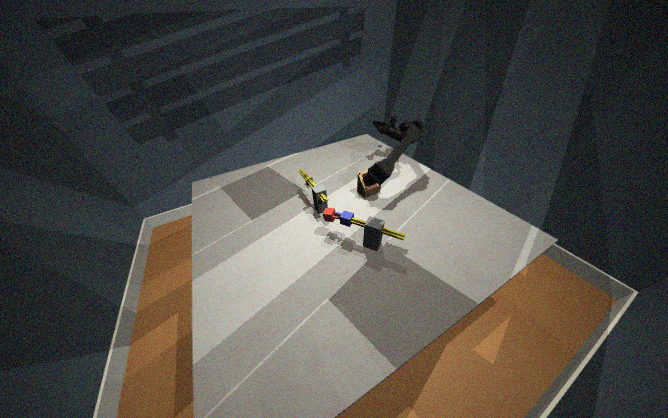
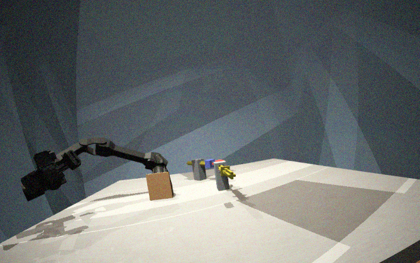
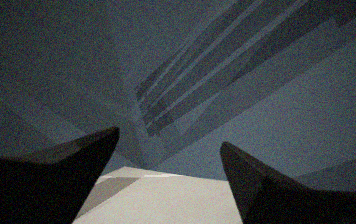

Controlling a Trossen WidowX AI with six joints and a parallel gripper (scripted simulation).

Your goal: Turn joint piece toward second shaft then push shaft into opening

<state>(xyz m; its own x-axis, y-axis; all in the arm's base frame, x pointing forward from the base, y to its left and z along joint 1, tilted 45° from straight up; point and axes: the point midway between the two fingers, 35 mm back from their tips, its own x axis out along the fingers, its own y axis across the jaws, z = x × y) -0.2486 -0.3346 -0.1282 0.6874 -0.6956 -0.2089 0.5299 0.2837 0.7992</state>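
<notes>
Right now the red joint piece is 520 mm ahead of my gripper tip, 510 mm to the left of it and 130 mm below it.
</notes>
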